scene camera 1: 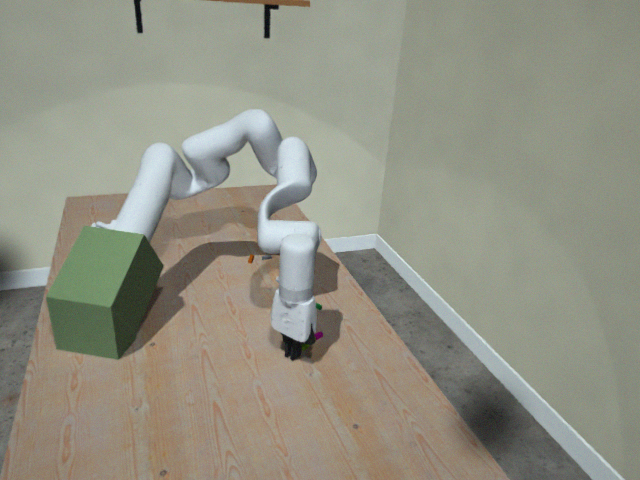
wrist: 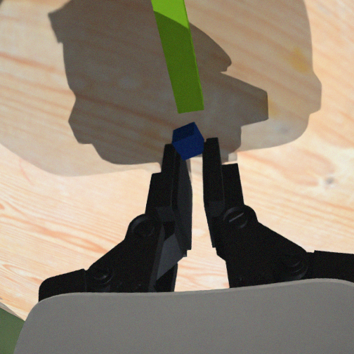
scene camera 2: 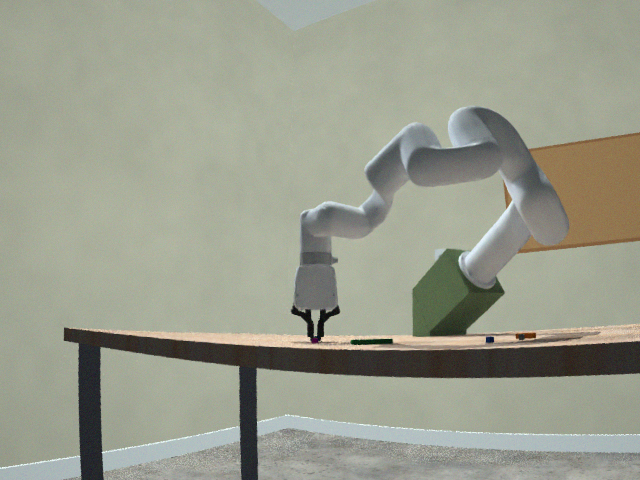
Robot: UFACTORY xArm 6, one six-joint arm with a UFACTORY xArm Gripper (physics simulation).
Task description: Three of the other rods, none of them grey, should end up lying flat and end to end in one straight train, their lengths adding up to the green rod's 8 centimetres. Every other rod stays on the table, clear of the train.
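Frame: origin at the arm's base, x left, y back, z up, level; metres.
Where they show: gripper, fingertip midpoint: (scene camera 1: 292, 355); arm's base at its link origin: (scene camera 1: 125, 246) (scene camera 2: 476, 270).
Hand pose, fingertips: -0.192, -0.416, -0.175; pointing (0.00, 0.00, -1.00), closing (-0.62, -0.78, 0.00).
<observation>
Things, the pixels of their centre, and the offset from my fingertips, as dx, dy, dz. Level surfaces: height alone.
- lime rod at the middle of its body: (scene camera 1: 308, 343) +0.043, -0.038, +0.003
- magenta rod at the middle of its body: (scene camera 2: 314, 340) (scene camera 1: 318, 335) +0.074, -0.064, +0.003
- green rod at the middle of its body: (scene camera 2: 372, 341) (scene camera 1: 308, 302) +0.219, -0.044, +0.003
- orange rod at the middle of its body: (scene camera 2: 525, 335) (scene camera 1: 251, 258) +0.459, +0.129, +0.003
- grey rod at the middle of its body: (scene camera 2: 521, 336) (scene camera 1: 266, 257) +0.471, +0.081, +0.003
- table at its surface level: dz -0.002
- blue rod at the middle of its body: (scene camera 2: 489, 339) +0.443, +0.010, +0.003
My gripper (scene camera 1: 292, 355) (scene camera 2: 315, 338) (wrist: 196, 164) is shut on a short blue rod (wrist: 188, 142), low over the table. The blue rod is turned slightly. A lime rod (scene camera 1: 306, 346) (wrist: 180, 70) lies flat just beyond it, with a small gap between their ends in the wrist view. A magenta rod (scene camera 1: 318, 335) (scene camera 2: 315, 341) lies at the lime rod's far end, partly hidden by the gripper in scene view 1. The green rod (scene camera 1: 318, 306) (scene camera 2: 372, 341) lies apart, partly behind the arm in scene view 1. Whether the blue rod touches the table is unclear.
An orange rod (scene camera 1: 251, 258) (scene camera 2: 527, 335) and a grey rod (scene camera 1: 266, 257) (scene camera 2: 521, 337) lie farther back on the table (scene camera 1: 206, 413). Another blue rod (scene camera 2: 489, 339) lies nearer the green rod. A large green block (scene camera 1: 87, 289) (scene camera 2: 439, 299) stands at the arm's base.
</observation>
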